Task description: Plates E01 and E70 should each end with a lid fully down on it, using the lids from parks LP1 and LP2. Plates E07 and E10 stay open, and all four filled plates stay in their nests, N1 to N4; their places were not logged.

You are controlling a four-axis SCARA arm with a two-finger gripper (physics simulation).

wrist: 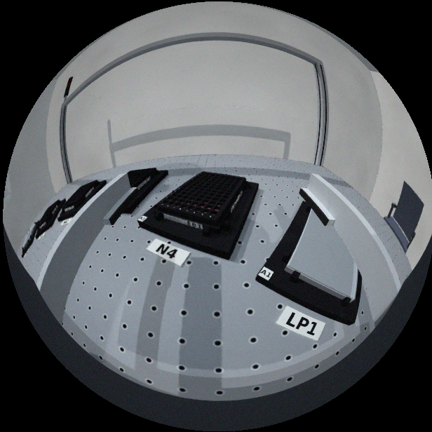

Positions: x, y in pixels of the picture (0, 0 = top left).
Scene:
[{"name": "nest N4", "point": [222, 245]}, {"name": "lid park LP1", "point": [303, 293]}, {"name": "LP1 label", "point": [291, 319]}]

